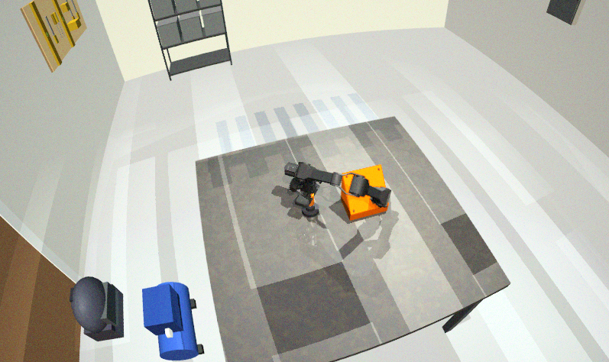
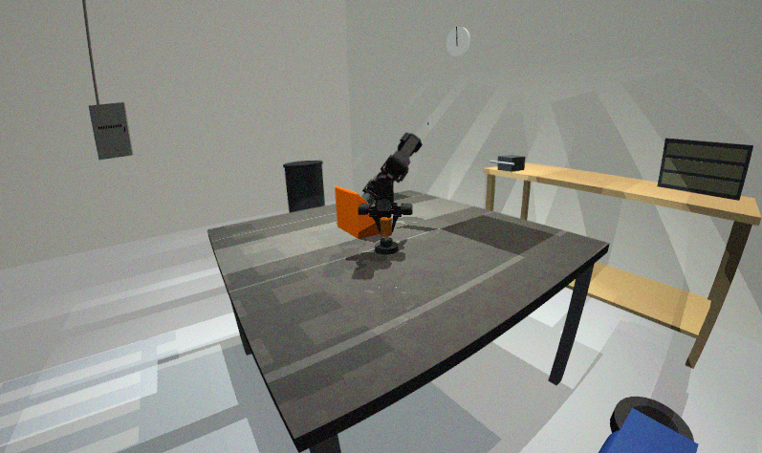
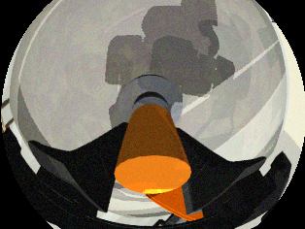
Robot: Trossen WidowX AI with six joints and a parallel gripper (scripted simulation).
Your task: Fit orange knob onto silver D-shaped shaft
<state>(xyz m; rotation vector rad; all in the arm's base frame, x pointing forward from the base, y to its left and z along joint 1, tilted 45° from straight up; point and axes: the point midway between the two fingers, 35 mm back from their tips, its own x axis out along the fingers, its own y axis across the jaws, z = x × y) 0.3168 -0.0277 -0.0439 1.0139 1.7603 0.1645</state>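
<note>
Now: gripper tip 40 mm below the orange knob. Also, from my gripper tip: round pedestal (40 mm below).
</note>
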